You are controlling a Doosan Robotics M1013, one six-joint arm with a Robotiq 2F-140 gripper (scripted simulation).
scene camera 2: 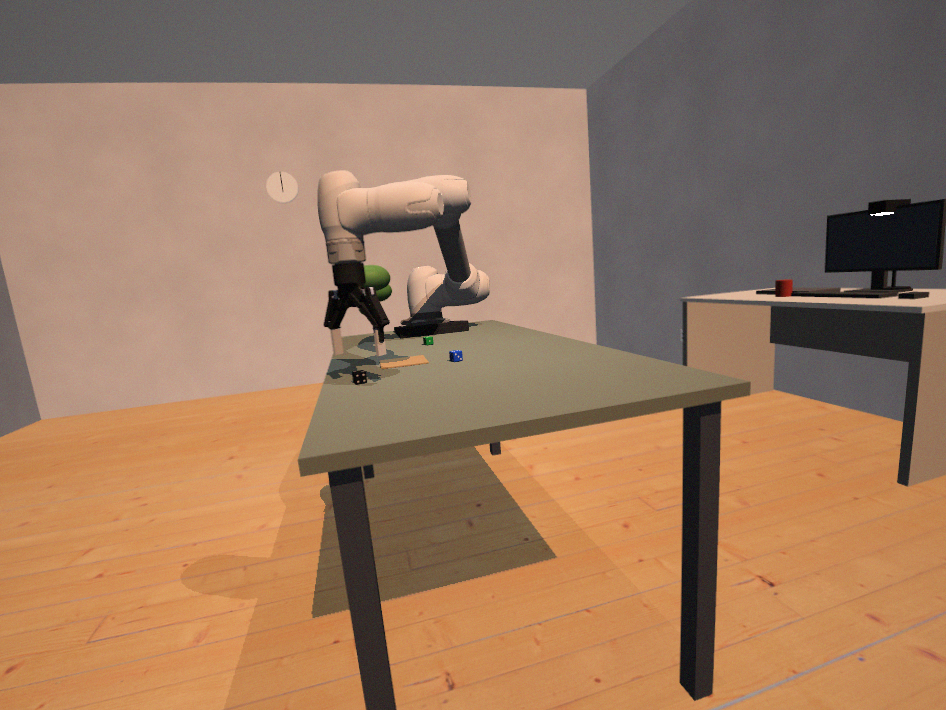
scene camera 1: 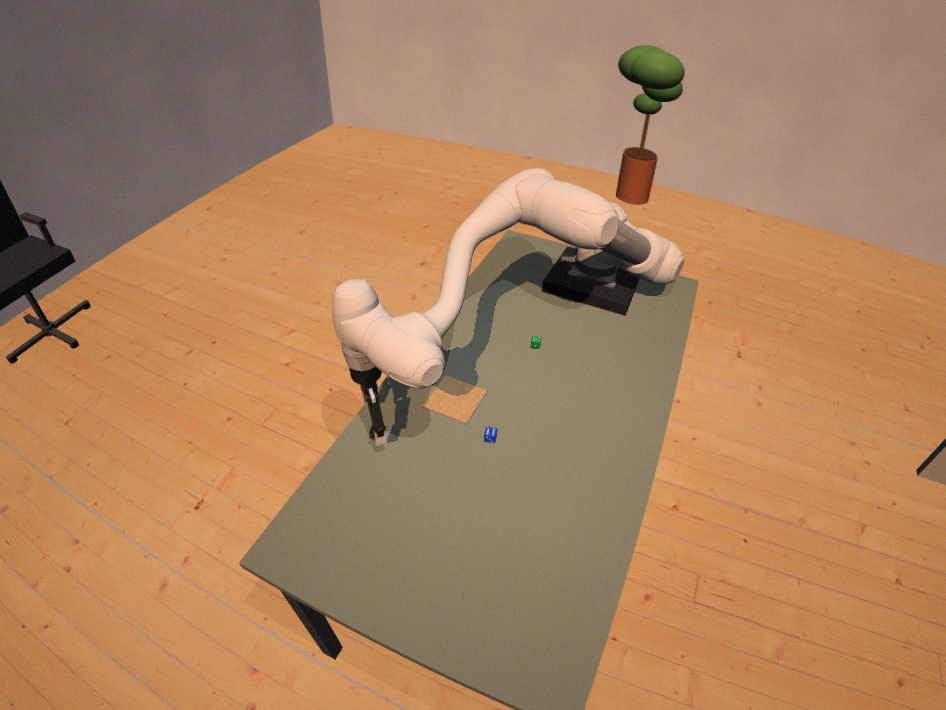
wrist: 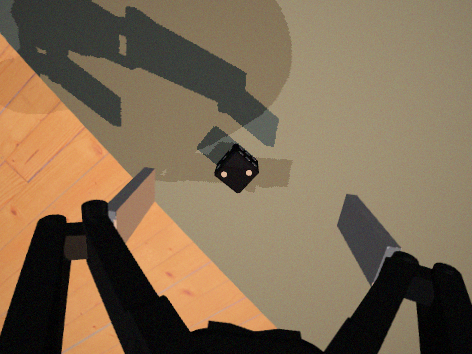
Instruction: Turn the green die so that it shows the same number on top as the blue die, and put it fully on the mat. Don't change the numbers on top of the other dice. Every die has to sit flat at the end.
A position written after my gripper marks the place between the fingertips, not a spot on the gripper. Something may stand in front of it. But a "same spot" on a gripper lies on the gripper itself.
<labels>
my gripper: scene camera 2; scene camera 1; wrist 248, 198
same spot on my gripper: (scene camera 2: 371, 307) = (scene camera 1: 370, 411)
</labels>
